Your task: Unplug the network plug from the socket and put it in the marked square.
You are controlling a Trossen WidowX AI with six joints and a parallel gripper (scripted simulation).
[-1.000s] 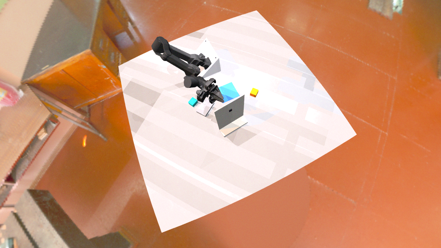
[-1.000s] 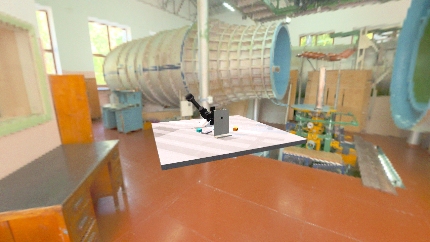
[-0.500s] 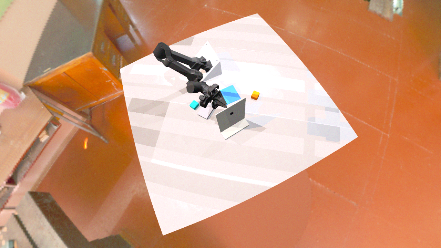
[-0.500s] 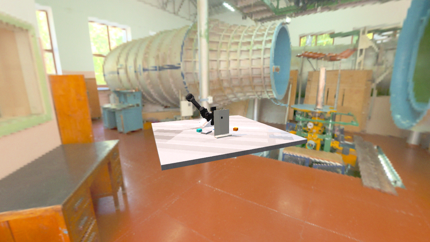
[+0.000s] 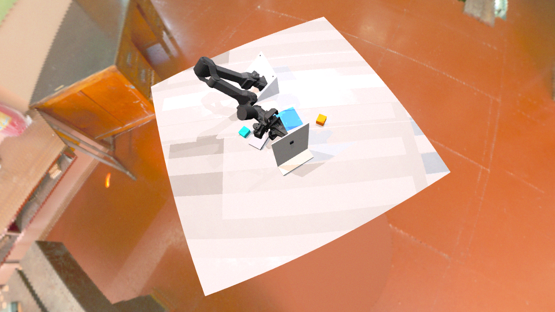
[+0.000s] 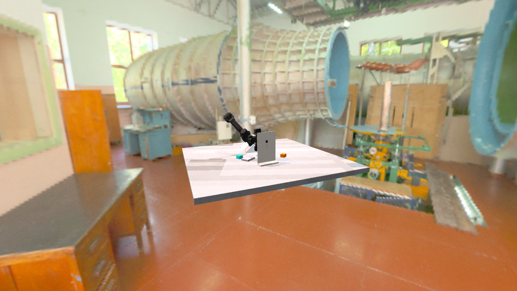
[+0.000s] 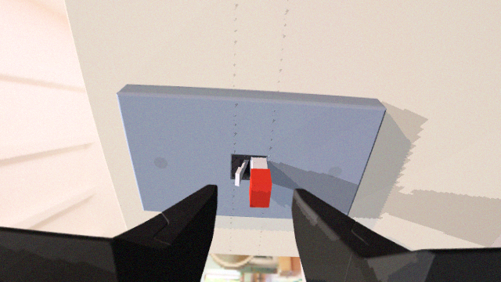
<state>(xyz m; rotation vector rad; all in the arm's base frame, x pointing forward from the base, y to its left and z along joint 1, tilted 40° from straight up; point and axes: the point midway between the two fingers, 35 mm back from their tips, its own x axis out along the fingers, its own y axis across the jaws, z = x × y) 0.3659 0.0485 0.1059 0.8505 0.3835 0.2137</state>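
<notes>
Now: gripper tip 2 cm short of the network plug. Round my gripper tip: small grey flat plate: 13 cm behind, 10 cm to the right, 17 cm below; blue marked square: 18 cm behind, 6 cm to the left, 18 cm below; upright panel: 4 cm ahead, 1 cm to the left, 6 cm below.
</notes>
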